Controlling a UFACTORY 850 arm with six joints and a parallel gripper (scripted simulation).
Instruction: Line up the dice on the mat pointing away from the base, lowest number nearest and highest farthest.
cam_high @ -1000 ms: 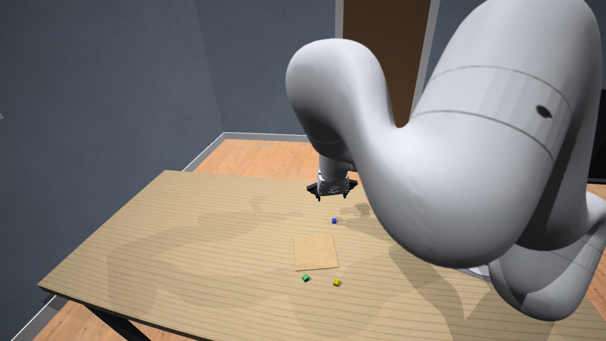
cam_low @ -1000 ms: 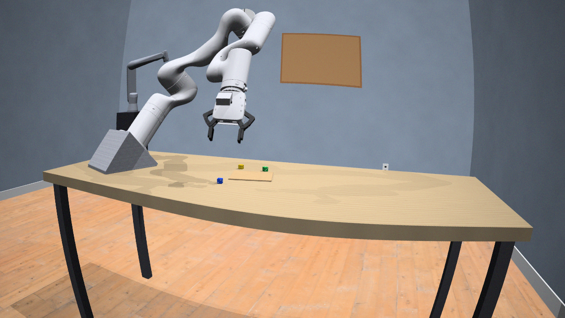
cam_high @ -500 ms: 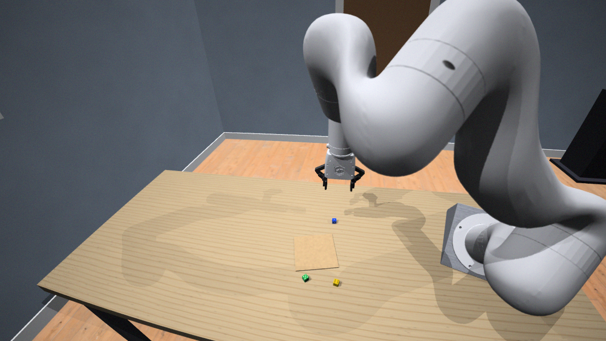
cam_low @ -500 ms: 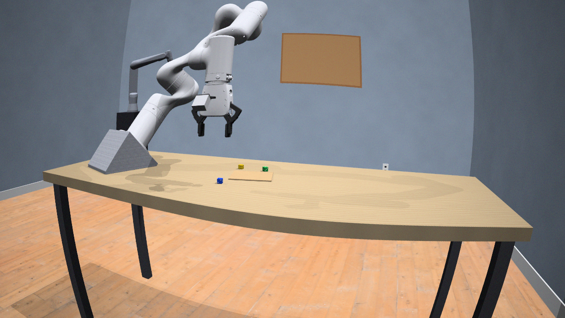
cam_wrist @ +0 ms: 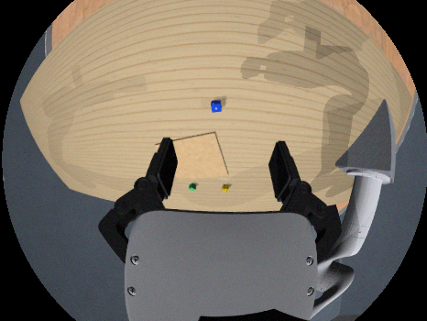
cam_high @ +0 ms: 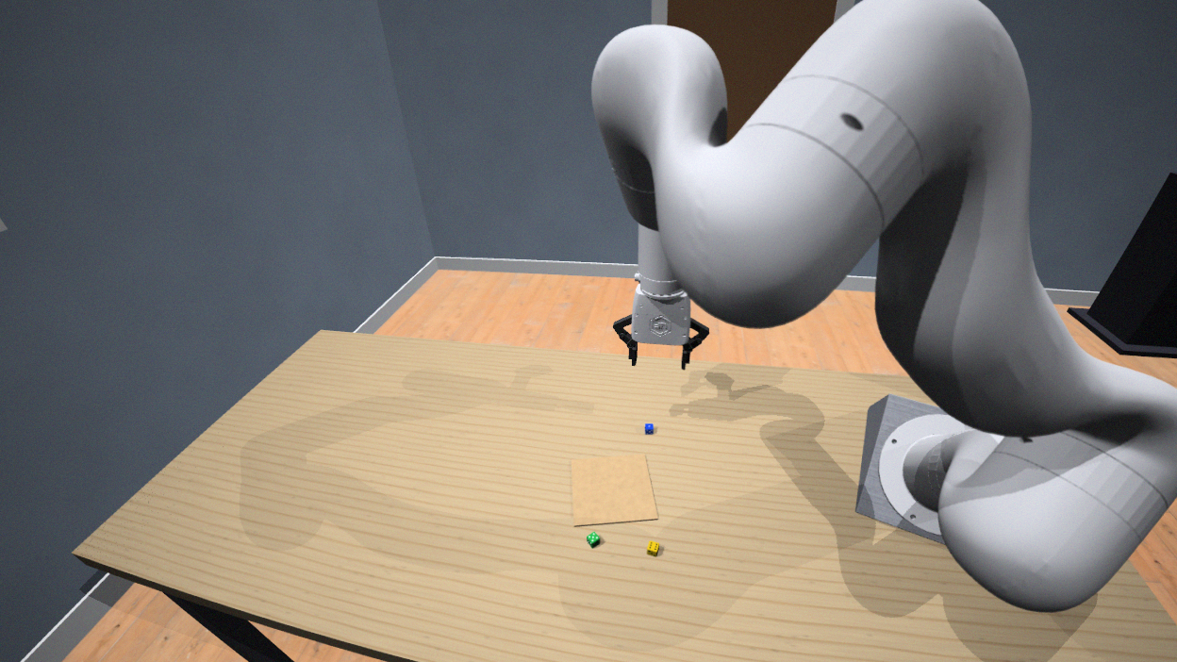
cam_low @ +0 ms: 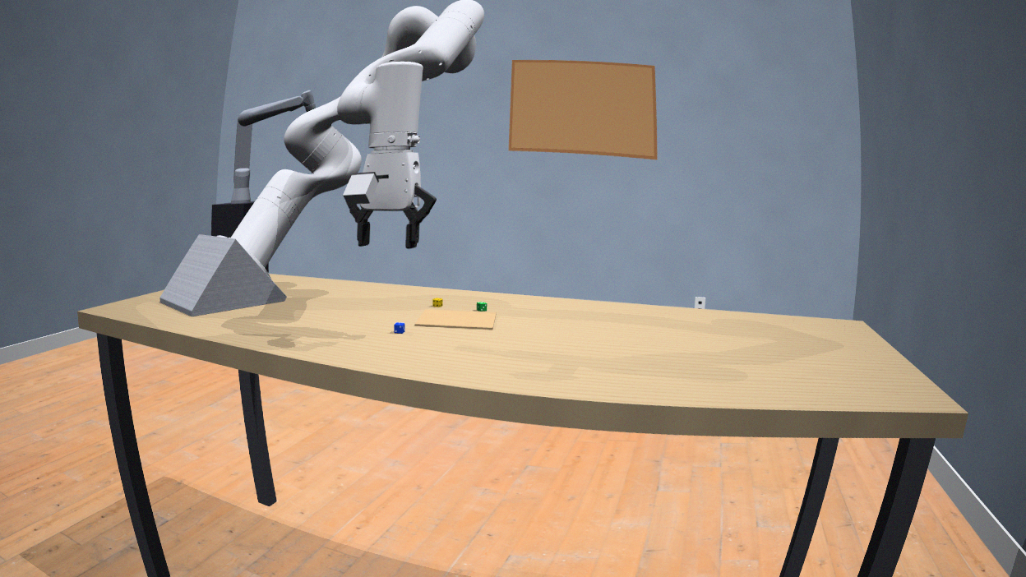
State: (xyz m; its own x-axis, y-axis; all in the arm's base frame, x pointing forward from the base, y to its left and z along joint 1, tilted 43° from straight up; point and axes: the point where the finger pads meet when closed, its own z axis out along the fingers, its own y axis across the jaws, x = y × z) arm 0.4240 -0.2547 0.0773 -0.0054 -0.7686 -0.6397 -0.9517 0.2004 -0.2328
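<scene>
Right now the blue die is 1 cm ahead of my hand, 3 cm to the left of it and 15 cm below it. Round my hand: yellow die (2 cm behind, 29 cm to the left, 15 cm below); tan mat (7 cm ahead, 18 cm to the left, 16 cm below); green die (8 cm ahead, 29 cm to the left, 15 cm below).
</scene>
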